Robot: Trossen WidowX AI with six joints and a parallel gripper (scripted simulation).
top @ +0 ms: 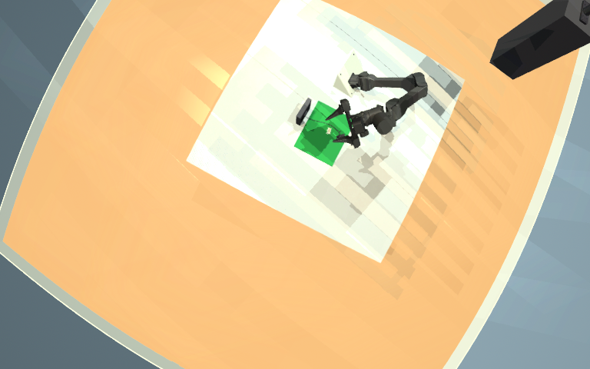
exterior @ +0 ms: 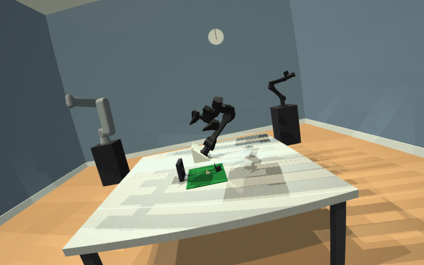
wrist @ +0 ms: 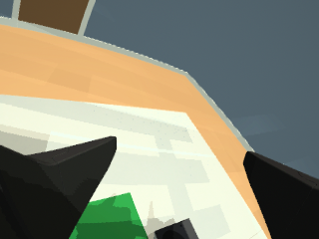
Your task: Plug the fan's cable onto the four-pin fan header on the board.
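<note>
The fan plug lies 110 mm behind my gripper tip, 80 mm to the left of it and 310 mm below it. The rest, counted from my gripper tip: green board (90 mm behind, 10 mm to the right, 350 mm below); then white four-pin header (110 mm behind, 10 mm to the left, 330 mm below); then black fan (120 mm behind, 160 mm to the right, 270 mm below).
</note>
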